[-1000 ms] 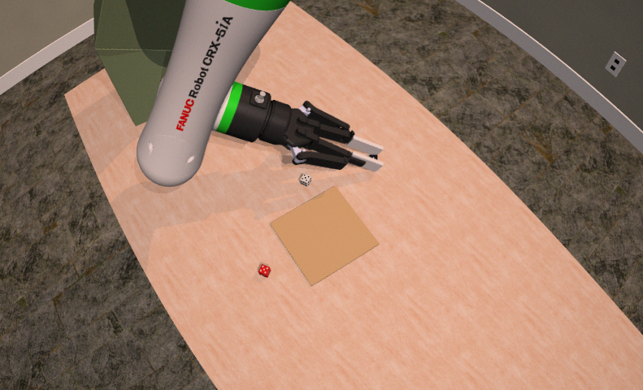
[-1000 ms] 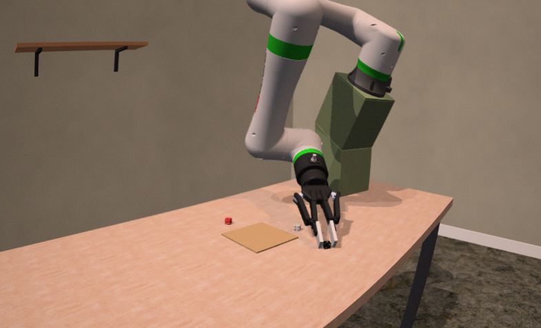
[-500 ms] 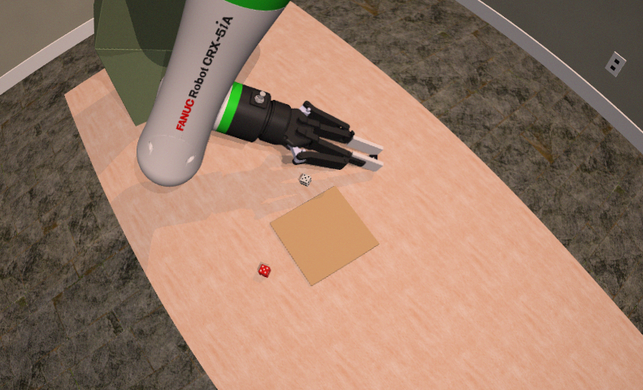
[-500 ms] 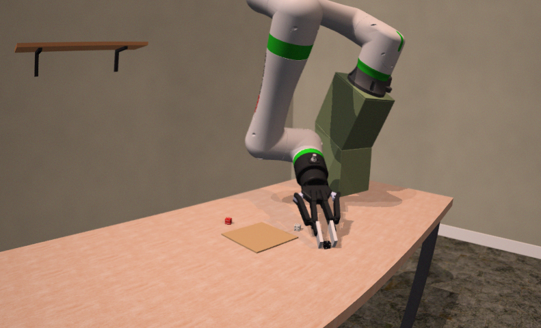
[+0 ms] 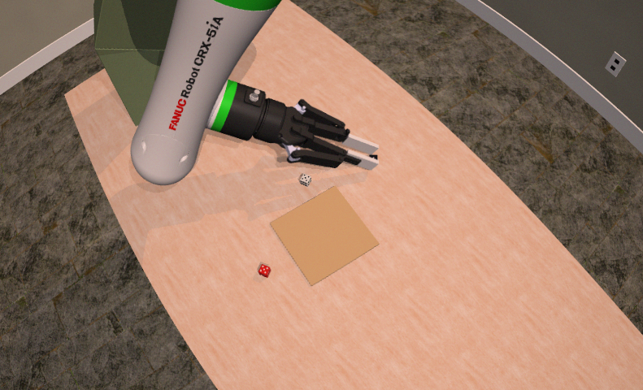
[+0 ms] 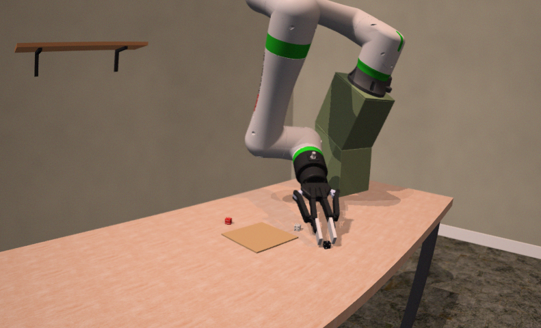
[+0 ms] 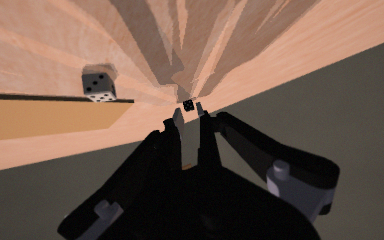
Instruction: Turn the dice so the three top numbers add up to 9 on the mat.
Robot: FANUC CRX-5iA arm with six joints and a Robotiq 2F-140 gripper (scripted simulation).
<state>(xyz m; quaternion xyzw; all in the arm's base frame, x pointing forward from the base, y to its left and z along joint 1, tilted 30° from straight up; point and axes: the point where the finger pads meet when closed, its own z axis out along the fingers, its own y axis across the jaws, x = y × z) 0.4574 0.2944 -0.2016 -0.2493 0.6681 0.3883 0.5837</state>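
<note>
Right now my hand is 3 cm above the black die, 2 cm to the right of it and 2 cm short of it. From my hand the other things lie so: tan square mat 14 cm to the right, 9 cm ahead, 3 cm below; white die 11 cm to the right, 3 cm below, 2 cm behind; red die 26 cm to the right, 9 cm ahead, 3 cm below.
</note>
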